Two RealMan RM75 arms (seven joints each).
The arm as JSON. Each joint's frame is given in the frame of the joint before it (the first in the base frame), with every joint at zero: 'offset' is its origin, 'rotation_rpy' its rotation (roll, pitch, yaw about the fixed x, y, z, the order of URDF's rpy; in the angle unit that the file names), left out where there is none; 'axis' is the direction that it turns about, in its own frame. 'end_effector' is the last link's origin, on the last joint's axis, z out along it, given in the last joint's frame.
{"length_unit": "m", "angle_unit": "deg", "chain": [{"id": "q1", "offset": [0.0, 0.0, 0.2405], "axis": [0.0, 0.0, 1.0]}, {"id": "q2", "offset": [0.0, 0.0, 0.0], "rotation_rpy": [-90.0, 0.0, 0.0], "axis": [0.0, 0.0, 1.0]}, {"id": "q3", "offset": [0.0, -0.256, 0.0], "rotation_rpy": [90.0, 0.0, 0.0], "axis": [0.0, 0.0, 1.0]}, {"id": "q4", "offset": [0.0, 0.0, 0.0], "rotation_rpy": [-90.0, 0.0, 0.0], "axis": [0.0, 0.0, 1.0]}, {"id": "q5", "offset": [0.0, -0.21, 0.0], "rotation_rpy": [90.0, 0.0, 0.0], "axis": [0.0, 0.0, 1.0]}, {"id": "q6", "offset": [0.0, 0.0, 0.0], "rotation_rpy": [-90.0, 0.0, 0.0], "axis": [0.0, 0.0, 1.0]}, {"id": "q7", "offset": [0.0, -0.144, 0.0], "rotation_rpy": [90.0, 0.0, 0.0], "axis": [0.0, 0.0, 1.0]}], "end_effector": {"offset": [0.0, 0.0, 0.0]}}
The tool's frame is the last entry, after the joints.
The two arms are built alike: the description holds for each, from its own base.
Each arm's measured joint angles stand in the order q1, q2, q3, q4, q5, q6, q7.
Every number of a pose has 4 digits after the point. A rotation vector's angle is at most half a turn.
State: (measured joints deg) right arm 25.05 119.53 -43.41 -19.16 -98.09 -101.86 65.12; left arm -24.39 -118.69 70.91 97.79 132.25 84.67 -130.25
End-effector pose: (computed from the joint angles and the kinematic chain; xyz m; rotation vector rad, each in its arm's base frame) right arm 0.2569 0.2626 -0.0307 -2.6522 0.6575 1.2872; left arm -0.1405 0.3450 0.0655 -2.5878 -0.4578 -0.0213
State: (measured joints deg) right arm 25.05 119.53 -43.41 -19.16 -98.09 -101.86 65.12; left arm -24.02 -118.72 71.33 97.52 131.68 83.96 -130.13
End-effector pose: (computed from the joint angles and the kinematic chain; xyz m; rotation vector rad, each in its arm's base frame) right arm 0.2569 0.2626 -0.0307 -2.6522 0.6575 1.2872; left arm -0.1409 0.3447 0.0636 -2.5898 -0.4597 -0.0339
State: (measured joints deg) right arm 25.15 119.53 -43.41 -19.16 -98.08 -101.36 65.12; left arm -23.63 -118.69 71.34 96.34 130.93 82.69 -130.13
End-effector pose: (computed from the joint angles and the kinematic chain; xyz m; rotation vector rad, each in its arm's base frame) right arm 0.2572 0.2640 -0.0312 -2.6499 0.6595 1.2779; left arm -0.1447 0.3464 0.0620 -2.5829 -0.4850 -0.0551
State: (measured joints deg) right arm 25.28 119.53 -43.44 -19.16 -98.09 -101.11 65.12; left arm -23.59 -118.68 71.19 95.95 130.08 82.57 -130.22
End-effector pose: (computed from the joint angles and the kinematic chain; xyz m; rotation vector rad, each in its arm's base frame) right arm 0.2570 0.2649 -0.0315 -2.6506 0.6588 1.2732; left arm -0.1446 0.3463 0.0614 -2.5876 -0.4962 -0.0736
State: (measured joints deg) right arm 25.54 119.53 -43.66 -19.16 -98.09 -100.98 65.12; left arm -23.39 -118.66 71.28 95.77 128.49 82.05 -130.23
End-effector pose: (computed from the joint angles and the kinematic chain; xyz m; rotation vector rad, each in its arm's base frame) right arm 0.2559 0.2659 -0.0321 -2.6570 0.6541 1.2703; left arm -0.1421 0.3458 0.0606 -2.5940 -0.4996 -0.1094
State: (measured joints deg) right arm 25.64 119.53 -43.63 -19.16 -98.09 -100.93 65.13; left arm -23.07 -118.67 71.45 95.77 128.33 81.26 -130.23
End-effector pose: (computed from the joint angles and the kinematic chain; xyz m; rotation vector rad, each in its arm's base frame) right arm 0.2555 0.2665 -0.0321 -2.6573 0.6526 1.2700; left arm -0.1427 0.3463 0.0607 -2.5846 -0.5010 -0.1182
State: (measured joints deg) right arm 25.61 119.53 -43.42 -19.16 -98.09 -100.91 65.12; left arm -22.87 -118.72 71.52 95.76 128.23 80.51 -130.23
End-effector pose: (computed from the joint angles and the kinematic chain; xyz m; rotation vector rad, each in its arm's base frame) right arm 0.2558 0.2667 -0.0317 -2.6527 0.6533 1.2709; left arm -0.1429 0.3471 0.0610 -2.5746 -0.5016 -0.1275
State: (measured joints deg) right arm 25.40 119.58 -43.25 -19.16 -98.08 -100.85 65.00; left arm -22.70 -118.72 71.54 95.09 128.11 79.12 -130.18
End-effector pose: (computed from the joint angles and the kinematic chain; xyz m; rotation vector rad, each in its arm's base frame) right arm 0.2567 0.2661 -0.0317 -2.6462 0.6559 1.2707; left arm -0.1450 0.3497 0.0610 -2.5577 -0.5112 -0.1402
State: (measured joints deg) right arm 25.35 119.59 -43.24 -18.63 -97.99 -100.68 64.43; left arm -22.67 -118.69 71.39 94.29 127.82 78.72 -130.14
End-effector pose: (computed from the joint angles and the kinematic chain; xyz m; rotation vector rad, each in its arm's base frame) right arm 0.2573 0.2651 -0.0330 -2.6413 0.6563 1.2712; left arm -0.1475 0.3508 0.0603 -2.5552 -0.5272 -0.1469
